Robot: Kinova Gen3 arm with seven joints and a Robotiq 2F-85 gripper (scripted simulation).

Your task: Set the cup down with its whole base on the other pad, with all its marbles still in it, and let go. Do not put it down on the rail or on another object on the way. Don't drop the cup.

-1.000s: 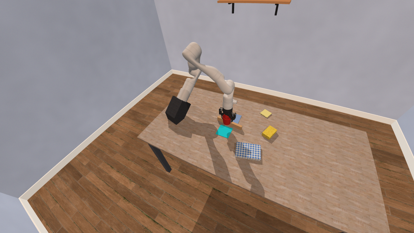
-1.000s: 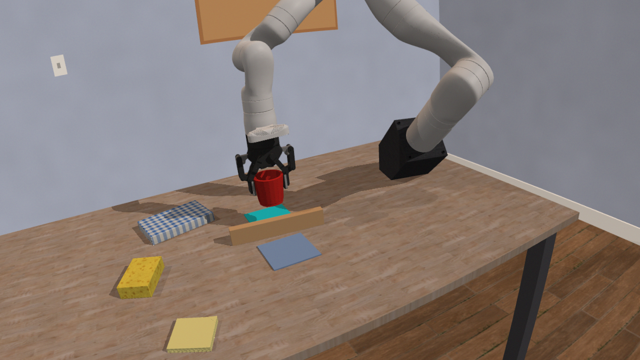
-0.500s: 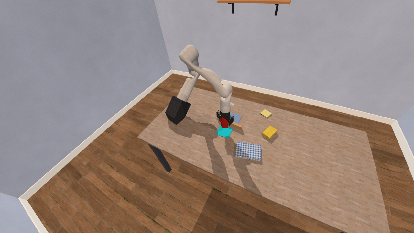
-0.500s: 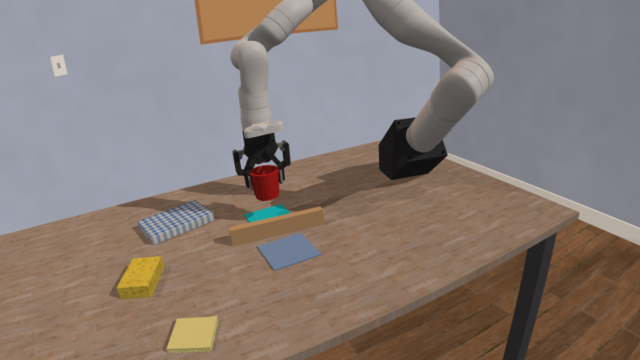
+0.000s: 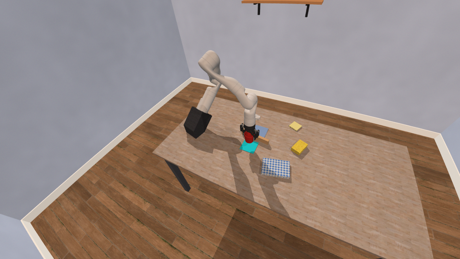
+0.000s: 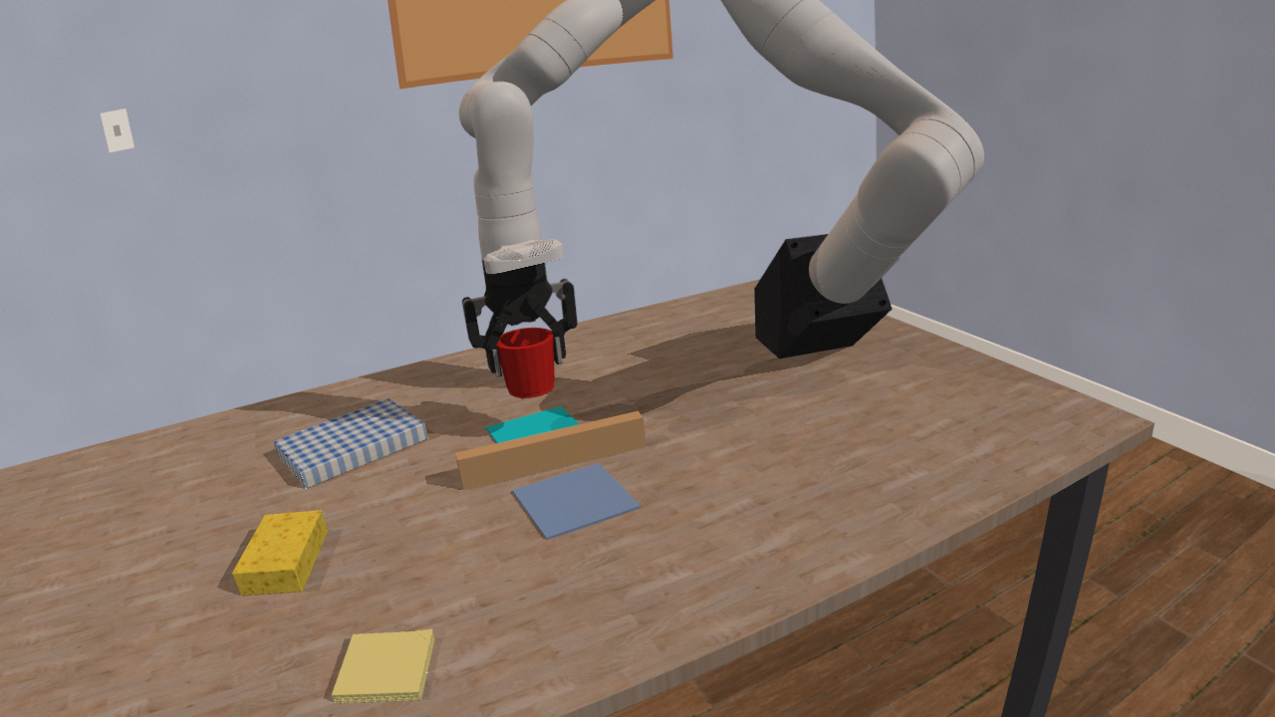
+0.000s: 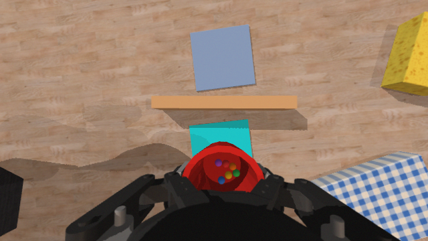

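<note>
My hand is 11 cm above the teal pad. The rest, counted from my hand: red cup (2 cm below); wooden rail (9 cm to the left, 9 cm below); grey-blue pad (1 cm behind, 18 cm to the left, 11 cm below).
</note>
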